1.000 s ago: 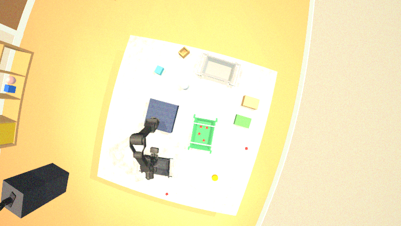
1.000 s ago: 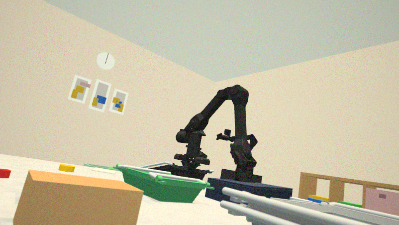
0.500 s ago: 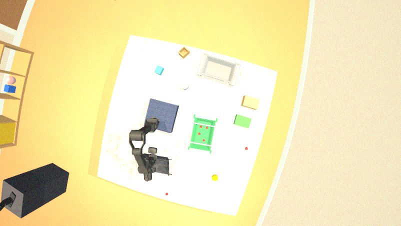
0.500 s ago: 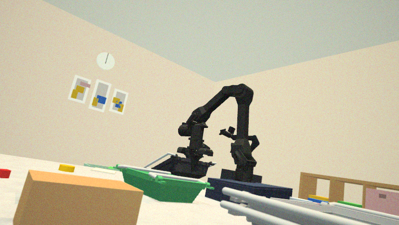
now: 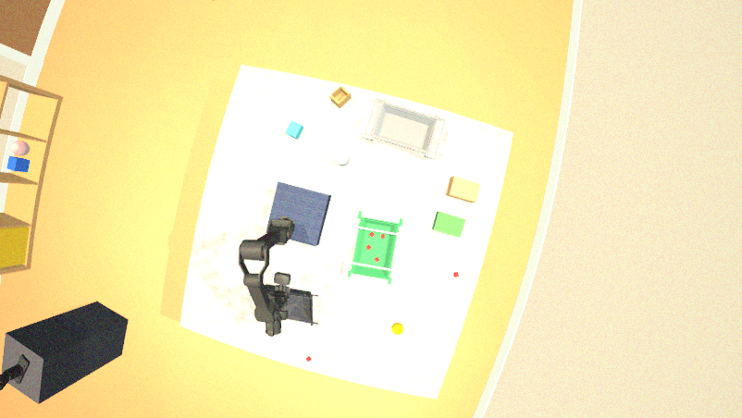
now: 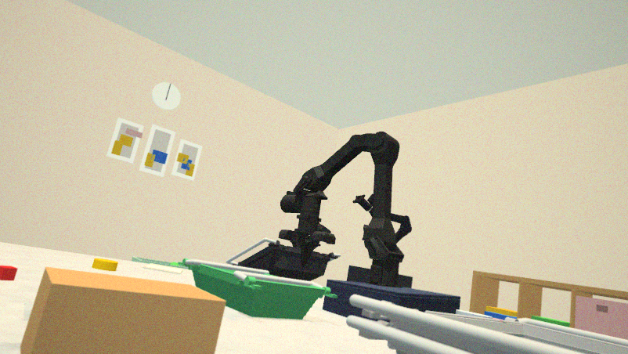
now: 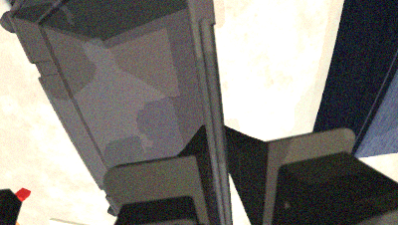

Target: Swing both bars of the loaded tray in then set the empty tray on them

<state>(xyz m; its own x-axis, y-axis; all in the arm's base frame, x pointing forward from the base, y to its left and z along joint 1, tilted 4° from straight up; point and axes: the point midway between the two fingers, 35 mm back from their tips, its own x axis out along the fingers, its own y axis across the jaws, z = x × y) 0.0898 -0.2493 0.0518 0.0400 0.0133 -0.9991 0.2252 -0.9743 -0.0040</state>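
My gripper tip is now 7 cm to the left of the black tray and 2 cm short of it. Round my gripper tip: red bit: 65 cm ahead, 29 cm to the left, 8 cm below; yellow disc: 50 cm ahead, 7 cm below, 2 cm to the right; cyan cube: 63 cm to the left, 22 cm behind, 6 cm below.
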